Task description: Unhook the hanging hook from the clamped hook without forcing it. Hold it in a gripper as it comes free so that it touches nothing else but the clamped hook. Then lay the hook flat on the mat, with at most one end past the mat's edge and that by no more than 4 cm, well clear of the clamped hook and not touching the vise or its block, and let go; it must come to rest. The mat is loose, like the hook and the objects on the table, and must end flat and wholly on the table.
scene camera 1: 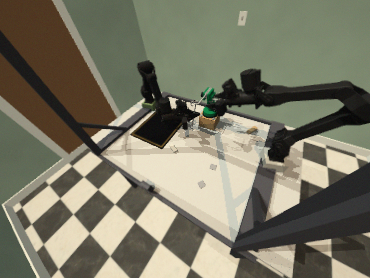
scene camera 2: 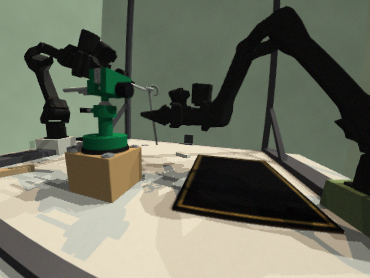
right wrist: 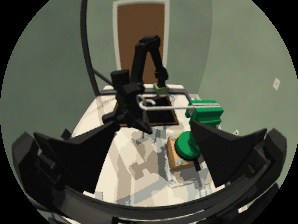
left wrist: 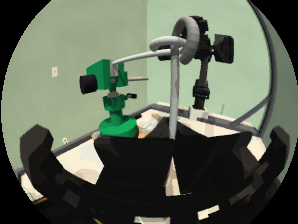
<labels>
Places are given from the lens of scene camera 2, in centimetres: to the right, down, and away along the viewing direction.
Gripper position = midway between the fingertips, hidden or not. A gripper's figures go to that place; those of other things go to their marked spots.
left gripper (scene camera 2: 140,114): -13, -7, 38
right gripper (scene camera 2: 125,80): -18, -17, 38
black mat (scene camera 2: 251,191): 15, 12, 29
</labels>
